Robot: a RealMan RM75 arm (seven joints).
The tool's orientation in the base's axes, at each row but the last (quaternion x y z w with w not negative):
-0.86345 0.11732 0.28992 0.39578
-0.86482 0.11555 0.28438 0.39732
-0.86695 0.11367 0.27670 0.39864
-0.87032 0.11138 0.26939 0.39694
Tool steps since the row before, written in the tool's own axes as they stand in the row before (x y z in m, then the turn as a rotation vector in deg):
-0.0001 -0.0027 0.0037 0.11 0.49 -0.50
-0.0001 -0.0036 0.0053 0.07 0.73 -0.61
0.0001 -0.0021 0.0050 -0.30 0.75 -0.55
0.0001 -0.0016 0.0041 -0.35 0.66 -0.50
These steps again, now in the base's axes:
-0.0004 0.0046 -0.0002 0.08 -0.70 -0.11
-0.0007 0.0064 -0.0005 -0.01 -0.94 -0.18
-0.0010 0.0052 -0.0014 -0.35 -0.91 -0.01
-0.0008 0.0041 -0.0013 -0.37 -0.82 0.05

